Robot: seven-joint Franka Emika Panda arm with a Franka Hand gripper.
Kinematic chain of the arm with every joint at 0, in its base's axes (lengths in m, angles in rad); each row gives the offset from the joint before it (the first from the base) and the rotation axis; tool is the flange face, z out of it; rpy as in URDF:
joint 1: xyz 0 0 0.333 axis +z
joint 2: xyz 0 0 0 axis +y
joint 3: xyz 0 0 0.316 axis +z
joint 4: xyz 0.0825 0 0 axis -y
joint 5: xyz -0.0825 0 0.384 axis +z
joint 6: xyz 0 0 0 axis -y
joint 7: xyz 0.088 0 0 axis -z
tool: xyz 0 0 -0.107 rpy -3.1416 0 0
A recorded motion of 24 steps. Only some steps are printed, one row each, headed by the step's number.
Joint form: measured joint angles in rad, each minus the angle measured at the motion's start. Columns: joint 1, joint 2, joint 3, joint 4, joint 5, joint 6, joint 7.
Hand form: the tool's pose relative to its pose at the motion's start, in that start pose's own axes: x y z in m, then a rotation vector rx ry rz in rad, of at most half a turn. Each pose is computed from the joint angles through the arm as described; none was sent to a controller.
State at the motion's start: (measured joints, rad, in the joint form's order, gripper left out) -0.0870 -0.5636 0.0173 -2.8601 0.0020 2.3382 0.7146
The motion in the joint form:
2: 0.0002 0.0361 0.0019 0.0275 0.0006 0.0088 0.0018
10: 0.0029 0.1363 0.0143 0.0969 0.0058 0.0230 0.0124
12: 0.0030 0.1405 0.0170 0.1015 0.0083 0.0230 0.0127
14: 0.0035 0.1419 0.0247 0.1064 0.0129 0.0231 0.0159
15: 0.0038 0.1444 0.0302 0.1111 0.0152 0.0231 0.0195
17: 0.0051 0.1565 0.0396 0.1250 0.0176 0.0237 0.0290
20: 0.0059 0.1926 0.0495 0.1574 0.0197 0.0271 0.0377
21: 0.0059 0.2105 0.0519 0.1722 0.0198 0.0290 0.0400
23: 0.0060 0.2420 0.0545 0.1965 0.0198 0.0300 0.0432
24: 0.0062 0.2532 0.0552 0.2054 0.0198 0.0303 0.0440
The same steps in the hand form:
2: 0.0068 -0.0069 -0.0001 0.0002 0.0001 0.0001
10: 0.0210 -0.0267 0.0056 -0.0103 -0.0128 -0.0005
12: 0.0214 -0.0285 0.0053 -0.0094 -0.0130 -0.0011
14: 0.0206 -0.0317 0.0038 -0.0067 -0.0106 -0.0023
15: 0.0204 -0.0343 0.0028 -0.0055 -0.0088 -0.0025
17: 0.0210 -0.0402 0.0016 -0.0048 -0.0063 -0.0016
20: 0.0260 -0.0508 0.0018 -0.0050 -0.0066 -0.0022
21: 0.0289 -0.0550 0.0025 -0.0055 -0.0078 -0.0024
23: 0.0337 -0.0615 0.0049 -0.0089 -0.0131 -0.0024
24: 0.0355 -0.0639 0.0058 -0.0098 -0.0149 -0.0026

